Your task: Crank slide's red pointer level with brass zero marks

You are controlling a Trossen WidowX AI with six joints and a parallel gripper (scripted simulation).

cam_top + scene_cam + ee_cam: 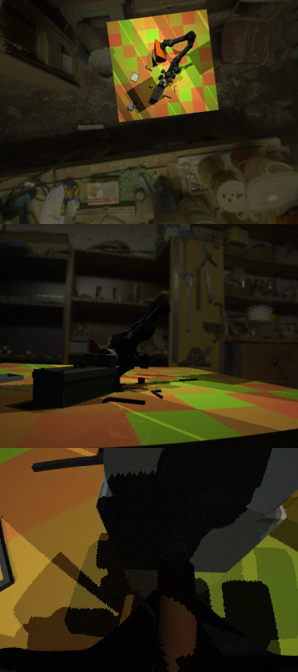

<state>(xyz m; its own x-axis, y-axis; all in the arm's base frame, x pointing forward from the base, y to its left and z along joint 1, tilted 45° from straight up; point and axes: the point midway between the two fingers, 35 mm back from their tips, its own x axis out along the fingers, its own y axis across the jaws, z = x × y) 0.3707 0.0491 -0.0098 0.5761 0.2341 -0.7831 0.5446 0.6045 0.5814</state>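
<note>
My gripper tip is now 10 mm past the brown crank handle, 10 mm to the right of it and 30 mm below it. The rest, counted from my gripper tip: yellow disc: 40 mm ahead, 180 mm to the right, 20 mm below; then red pointer: 160 mm ahead, 110 mm to the right, 50 mm above; then small cube: 90 mm behind, 110 mm to the left, 20 mm below.
</note>
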